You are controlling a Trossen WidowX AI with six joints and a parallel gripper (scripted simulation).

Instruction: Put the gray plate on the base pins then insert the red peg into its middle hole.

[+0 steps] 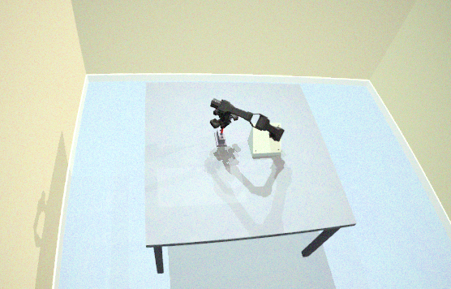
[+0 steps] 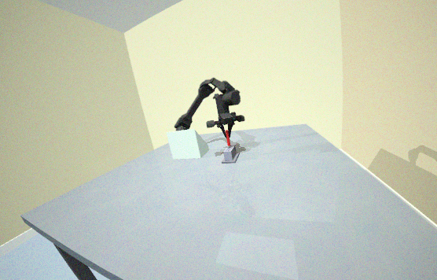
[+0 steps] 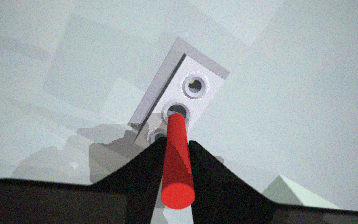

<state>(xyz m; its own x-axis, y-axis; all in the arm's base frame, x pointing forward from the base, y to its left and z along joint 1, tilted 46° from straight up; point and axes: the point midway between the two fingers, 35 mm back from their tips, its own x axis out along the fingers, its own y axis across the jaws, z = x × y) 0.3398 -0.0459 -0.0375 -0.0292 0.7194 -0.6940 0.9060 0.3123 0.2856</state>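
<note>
The gray plate is 70 mm below my gripper tip. Also, from my gripper tip: red peg: right at my gripper tip; then base: 100 mm below.
</note>
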